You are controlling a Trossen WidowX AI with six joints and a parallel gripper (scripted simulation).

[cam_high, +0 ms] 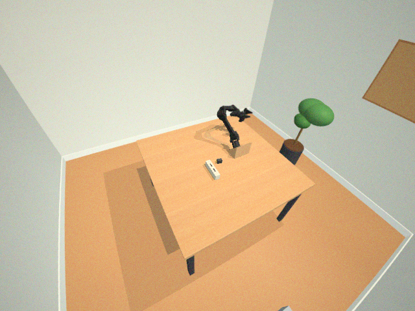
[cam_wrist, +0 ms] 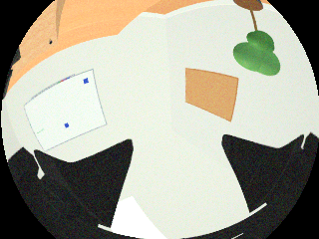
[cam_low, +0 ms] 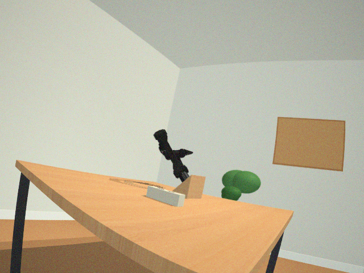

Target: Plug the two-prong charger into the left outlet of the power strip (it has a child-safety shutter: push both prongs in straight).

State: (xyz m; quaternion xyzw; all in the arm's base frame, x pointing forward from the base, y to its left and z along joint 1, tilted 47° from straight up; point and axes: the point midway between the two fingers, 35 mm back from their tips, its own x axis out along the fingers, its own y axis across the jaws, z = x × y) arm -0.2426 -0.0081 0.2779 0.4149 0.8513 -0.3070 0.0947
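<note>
My gripper tip is now 47 cm short of the two-prong charger, 22 cm to the right of it and 29 cm above it.
</note>
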